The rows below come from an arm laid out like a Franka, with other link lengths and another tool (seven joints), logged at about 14 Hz.
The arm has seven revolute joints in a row. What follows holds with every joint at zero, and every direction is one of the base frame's. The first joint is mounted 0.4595 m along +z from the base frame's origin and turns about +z. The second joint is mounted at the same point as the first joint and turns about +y. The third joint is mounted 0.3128 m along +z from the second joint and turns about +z. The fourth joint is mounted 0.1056 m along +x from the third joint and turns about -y. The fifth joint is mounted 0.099 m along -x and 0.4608 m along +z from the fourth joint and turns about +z. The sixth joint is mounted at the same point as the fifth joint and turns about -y. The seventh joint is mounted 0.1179 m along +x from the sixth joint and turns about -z. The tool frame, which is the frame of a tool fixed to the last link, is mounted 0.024 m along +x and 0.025 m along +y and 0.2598 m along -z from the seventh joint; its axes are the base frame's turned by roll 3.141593, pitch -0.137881 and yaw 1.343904 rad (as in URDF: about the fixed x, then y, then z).
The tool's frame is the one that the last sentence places.
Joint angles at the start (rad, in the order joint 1, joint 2, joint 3, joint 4, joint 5, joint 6, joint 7):
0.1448, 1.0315, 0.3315, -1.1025, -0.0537, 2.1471, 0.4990
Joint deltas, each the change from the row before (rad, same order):
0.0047, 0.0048, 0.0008, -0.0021, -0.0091, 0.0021, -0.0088
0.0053, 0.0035, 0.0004, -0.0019, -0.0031, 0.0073, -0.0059
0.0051, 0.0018, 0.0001, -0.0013, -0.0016, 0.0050, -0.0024
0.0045, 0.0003, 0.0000, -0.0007, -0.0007, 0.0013, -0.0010
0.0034, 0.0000, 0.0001, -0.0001, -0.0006, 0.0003, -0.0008
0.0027, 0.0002, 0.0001, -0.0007, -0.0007, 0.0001, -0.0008
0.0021, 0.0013, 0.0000, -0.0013, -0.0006, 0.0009, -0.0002
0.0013, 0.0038, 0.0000, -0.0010, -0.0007, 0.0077, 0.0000
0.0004, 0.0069, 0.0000, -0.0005, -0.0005, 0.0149, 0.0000
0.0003, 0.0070, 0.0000, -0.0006, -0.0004, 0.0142, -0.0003
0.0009, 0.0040, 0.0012, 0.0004, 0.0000, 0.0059, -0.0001
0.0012, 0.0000, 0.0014, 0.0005, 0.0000, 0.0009, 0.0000
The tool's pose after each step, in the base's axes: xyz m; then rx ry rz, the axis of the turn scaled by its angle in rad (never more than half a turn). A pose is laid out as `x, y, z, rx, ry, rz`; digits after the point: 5 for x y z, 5 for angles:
0.84729, 0.38490, 0.14077, -2.34162, -1.59748, -0.30151
0.84501, 0.38973, 0.13769, -2.33261, -1.61262, -0.30359
0.84310, 0.39420, 0.13609, -2.32659, -1.62230, -0.30536
0.84124, 0.39801, 0.13560, -2.32192, -1.62919, -0.30483
0.83989, 0.40090, 0.13560, -2.31826, -1.63460, -0.30439
0.83844, 0.40319, 0.13503, -2.31506, -1.63931, -0.30271
0.83684, 0.40489, 0.13323, -2.31287, -1.64214, -0.29992
0.83657, 0.40616, 0.13045, -2.31230, -1.64291, -0.30401
0.83764, 0.40695, 0.12635, -2.31327, -1.64116, -0.31510
0.83844, 0.40760, 0.12201, -2.31393, -1.63948, -0.32499
0.83807, 0.40929, 0.11988, -2.31225, -1.63897, -0.32883
0.83767, 0.41132, 0.12063, -2.30987, -1.64024, -0.33103

